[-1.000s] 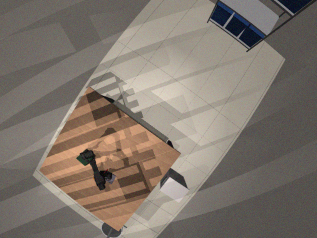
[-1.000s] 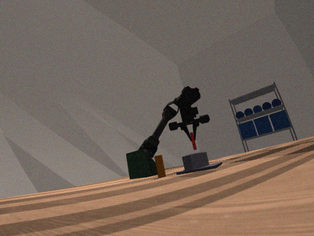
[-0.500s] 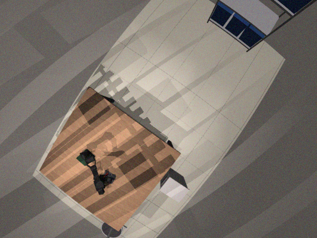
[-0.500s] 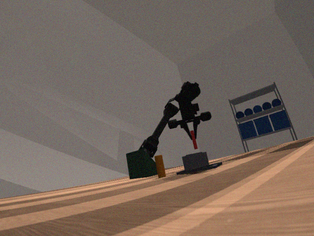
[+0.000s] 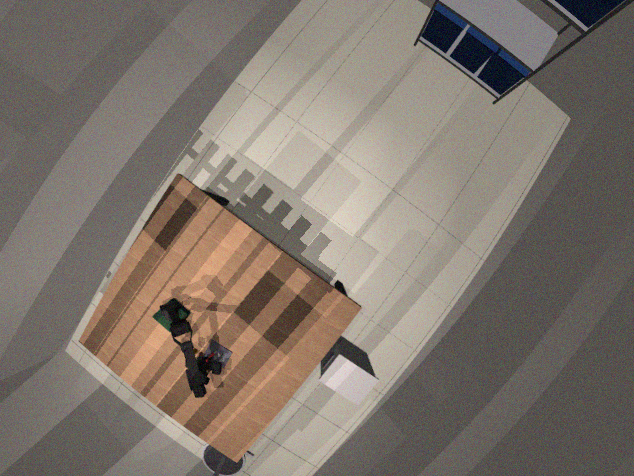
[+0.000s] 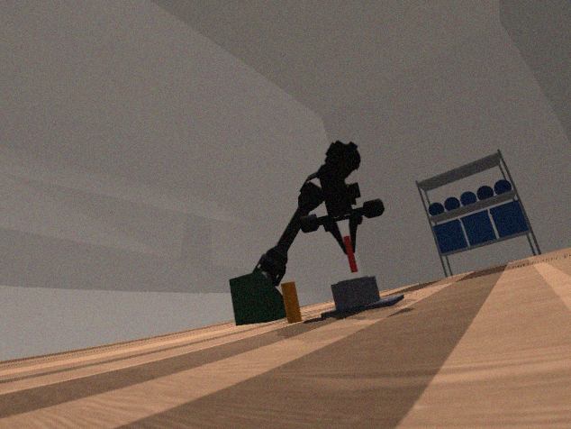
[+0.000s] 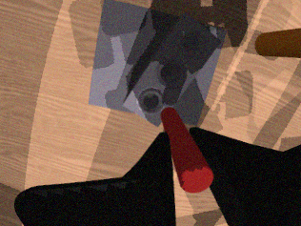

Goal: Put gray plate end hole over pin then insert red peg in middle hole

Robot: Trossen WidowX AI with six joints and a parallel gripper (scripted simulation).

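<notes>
Right now my gripper tip is 7 cm above the gray plate, 3 cm to the left of it and 1 cm short of it. Also, from my gripper tip: dark base 11 cm below, 2 cm ahead, 1 cm to the right; red peg right at my gripper tip; orange block 12 cm to the right, 9 cm behind, 8 cm below.
</notes>
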